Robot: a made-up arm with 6 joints.
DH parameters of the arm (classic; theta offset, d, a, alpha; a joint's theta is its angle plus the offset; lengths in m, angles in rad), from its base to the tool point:
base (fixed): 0 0.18 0 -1.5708
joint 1: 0 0.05 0.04 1.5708
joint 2: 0 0.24 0.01 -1.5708
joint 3: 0 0.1 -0.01 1.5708
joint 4: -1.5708 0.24 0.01 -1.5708
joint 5: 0.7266 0 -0.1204 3.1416
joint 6: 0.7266 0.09 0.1 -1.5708
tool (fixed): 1.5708 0.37 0 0
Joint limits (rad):
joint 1: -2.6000..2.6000
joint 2: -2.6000..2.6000
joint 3: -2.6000..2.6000
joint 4: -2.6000..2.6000
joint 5: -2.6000..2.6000
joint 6: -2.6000..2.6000
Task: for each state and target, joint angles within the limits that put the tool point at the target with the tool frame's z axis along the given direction. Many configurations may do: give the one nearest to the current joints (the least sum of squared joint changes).
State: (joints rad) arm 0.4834 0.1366 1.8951 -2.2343 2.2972 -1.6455
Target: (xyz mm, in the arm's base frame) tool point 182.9 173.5 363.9 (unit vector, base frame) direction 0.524 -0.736 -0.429
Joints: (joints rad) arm -0.4587 0.7425 1.3202 -2.5190 2.3311 -1.9311
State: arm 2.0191 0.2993 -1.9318 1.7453 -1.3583 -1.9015
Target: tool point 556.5 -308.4 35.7 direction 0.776 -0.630 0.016
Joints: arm 2.2498 1.0043 -1.2282 1.8507 -1.0019 -1.3093
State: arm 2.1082 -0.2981 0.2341 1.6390 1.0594 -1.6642
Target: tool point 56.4 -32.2 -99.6 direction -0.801 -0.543 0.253
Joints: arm 2.5329 -0.6212 -0.2866 1.2992 0.9772 -1.6009
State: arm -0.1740 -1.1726 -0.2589 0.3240 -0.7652 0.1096
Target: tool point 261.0 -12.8 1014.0 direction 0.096 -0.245 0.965
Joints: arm 0.2133 -1.5946 0.2169 0.3178 -0.4749 -0.5852
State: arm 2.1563 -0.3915 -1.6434 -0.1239 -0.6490 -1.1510
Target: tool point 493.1 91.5 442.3 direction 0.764 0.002 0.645
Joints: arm 2.5355 0.4016 -1.7717 -0.2254 -1.1910 -0.7782
